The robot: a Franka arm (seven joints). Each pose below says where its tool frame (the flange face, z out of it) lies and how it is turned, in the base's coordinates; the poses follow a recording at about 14 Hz.
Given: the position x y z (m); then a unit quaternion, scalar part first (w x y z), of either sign.
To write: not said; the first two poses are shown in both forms.
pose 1, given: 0.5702 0.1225 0.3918 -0.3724 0.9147 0.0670 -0.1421
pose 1, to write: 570.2 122.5 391.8 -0.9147 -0.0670 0.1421 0.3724
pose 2, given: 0.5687 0.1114 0.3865 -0.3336 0.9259 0.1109 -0.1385
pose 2, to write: 568.7 111.4 386.5 -0.9259 -0.1109 0.1385 0.3336
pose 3, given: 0.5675 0.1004 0.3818 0.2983 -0.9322 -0.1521 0.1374
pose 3, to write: 567.5 100.4 381.8 -0.9322 -0.1521 0.1374 0.2983
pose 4, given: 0.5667 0.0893 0.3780 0.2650 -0.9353 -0.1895 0.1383
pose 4, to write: 566.7 89.3 378.0 -0.9353 -0.1895 0.1383 0.2650
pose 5, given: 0.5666 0.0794 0.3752 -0.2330 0.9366 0.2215 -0.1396
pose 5, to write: 566.6 79.4 375.2 -0.9366 -0.2215 0.1396 0.2330
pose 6, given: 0.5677 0.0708 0.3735 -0.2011 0.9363 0.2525 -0.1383
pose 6, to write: 567.7 70.8 373.5 -0.9363 -0.2525 0.1383 0.2011
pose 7, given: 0.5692 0.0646 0.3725 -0.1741 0.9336 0.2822 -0.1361
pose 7, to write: 569.2 64.6 372.5 -0.9336 -0.2822 0.1361 0.1741
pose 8, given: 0.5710 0.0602 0.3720 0.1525 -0.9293 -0.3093 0.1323
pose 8, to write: 571.0 60.2 372.0 -0.9293 -0.3093 0.1323 0.1525
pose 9, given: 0.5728 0.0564 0.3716 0.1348 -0.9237 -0.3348 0.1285
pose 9, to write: 572.8 56.4 371.6 -0.9237 -0.3348 0.1285 0.1348
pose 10, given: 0.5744 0.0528 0.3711 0.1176 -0.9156 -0.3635 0.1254
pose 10, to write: 574.4 52.8 371.1 -0.9156 -0.3635 0.1254 0.1176
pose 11, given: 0.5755 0.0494 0.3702 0.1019 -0.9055 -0.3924 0.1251
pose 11, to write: 575.5 49.4 370.2 -0.9055 -0.3924 0.1251 0.1019
